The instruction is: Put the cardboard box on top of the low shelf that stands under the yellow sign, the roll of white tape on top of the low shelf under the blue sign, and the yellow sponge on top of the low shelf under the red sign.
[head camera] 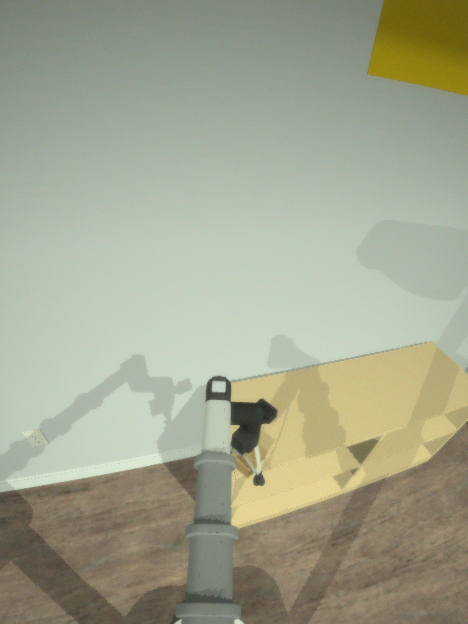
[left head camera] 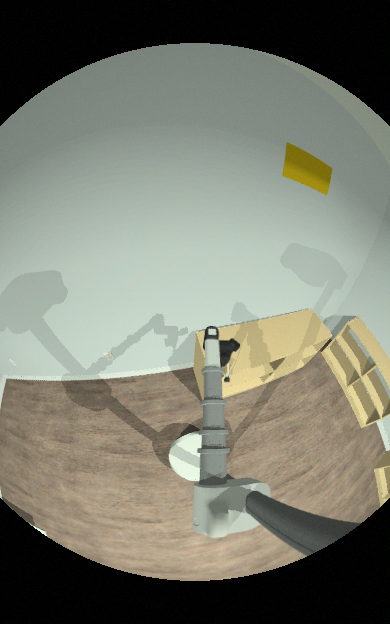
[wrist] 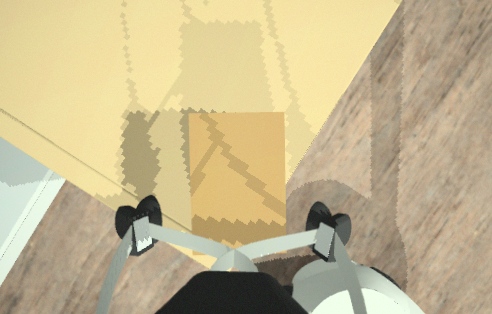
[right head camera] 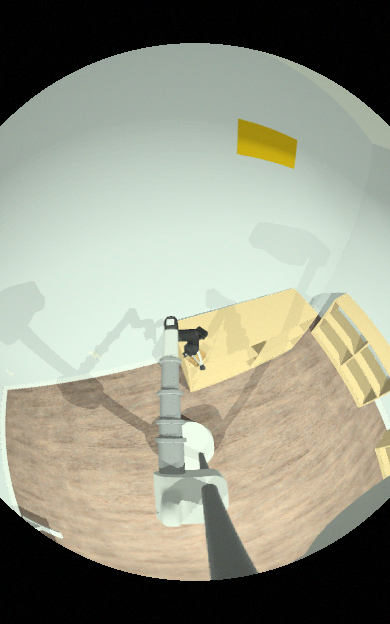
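Pixels of known places: gripper, fingertip midpoint: (head camera: pixel 242 468) (wrist: pixel 234 218) (right head camera: pixel 193 362); robot's base at its link origin: (left head camera: pixel 195 454) (right head camera: pixel 187 444).
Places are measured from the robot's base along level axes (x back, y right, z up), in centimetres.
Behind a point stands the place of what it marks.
The cardboard box (head camera: pixel 241 466) {y 8.1, x -50.9, z 62.1 cm} (wrist: pixel 237 170) {y 11.6, x -54.9, z 63.2 cm} lies flat on the left end of the low shelf (head camera: pixel 382 378) {y 72.0, x -91.8, z 58.2 cm} (left head camera: pixel 290 330) {y 72.5, x -87.7, z 58.2 cm} (right head camera: pixel 270 320) {y 69.1, x -79.9, z 58.2 cm} (wrist: pixel 75 60) {y 7.5, x -69.6, z 58.2 cm}. The yellow sign (head camera: pixel 423 47) {y 47.5, x -102.5, z 170.1 cm} (left head camera: pixel 307 169) {y 50.1, x -103.2, z 171.8 cm} (right head camera: pixel 266 144) {y 50.1, x -103.2, z 171.3 cm} hangs on the wall above this shelf. My gripper (wrist: pixel 234 218) {y 8.7, x -52.0, z 58.5 cm} is open and points down over the box. In the wrist view its fingertips stand apart from the box's left and right sides, with a gap on each side. The arm hides part of the box in the head view. The tape, the sponge, the blue sign and the red sign do not show.
A second low shelf unit (left head camera: pixel 375 350) {y 191.0, x -58.3, z 58.2 cm} (right head camera: pixel 365 327) {y 187.7, x -58.8, z 58.2 cm} stands to the right, near the corner. Part of another wooden unit (left head camera: pixel 382 477) (right head camera: pixel 381 457) shows at the right edge. The wall is close behind the first shelf. A white round shape (left head camera: pixel 185 457) {y -8.2, x 1.1, z 18.7 cm} (right head camera: pixel 200 442) {y 10.4, x -2.0, z 18.7 cm} shows below the arm.
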